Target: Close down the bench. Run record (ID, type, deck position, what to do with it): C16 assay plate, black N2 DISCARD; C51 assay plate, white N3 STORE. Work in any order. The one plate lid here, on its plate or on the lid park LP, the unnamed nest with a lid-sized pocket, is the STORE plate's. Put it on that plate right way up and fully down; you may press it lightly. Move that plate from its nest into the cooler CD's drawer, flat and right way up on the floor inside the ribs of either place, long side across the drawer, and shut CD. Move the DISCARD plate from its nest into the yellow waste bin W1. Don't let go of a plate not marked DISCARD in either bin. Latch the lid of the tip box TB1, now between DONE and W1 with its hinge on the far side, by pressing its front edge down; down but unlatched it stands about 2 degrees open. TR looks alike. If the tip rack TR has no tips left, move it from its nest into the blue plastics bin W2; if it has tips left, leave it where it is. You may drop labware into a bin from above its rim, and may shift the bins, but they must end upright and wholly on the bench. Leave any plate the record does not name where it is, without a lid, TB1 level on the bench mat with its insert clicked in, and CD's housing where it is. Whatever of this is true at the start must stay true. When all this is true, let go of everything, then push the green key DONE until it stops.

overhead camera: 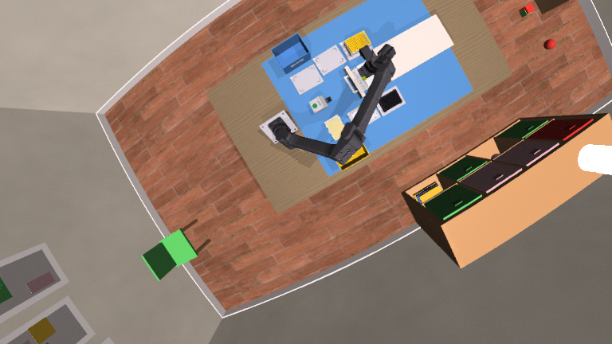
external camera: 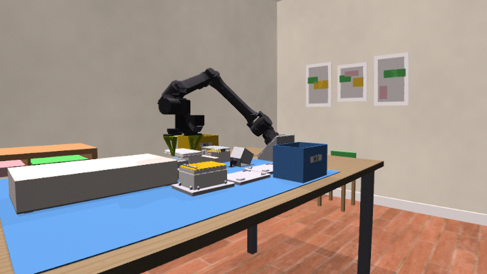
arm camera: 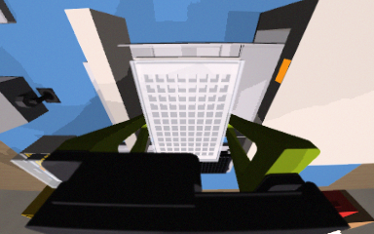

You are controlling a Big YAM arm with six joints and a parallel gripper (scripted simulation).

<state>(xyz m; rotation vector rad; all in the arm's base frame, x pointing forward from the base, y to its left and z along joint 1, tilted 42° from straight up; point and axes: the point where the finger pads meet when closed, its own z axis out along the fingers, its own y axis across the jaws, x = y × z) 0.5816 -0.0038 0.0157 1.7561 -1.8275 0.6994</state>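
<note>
The drawer lies 6 cm below my hand and 4 cm ahead of it. Also, from my hand: white cooler CD (17 cm ahead, 6 cm below, 1 cm to the right); plate lid (right at my hand); white plate (right at my hand).
</note>
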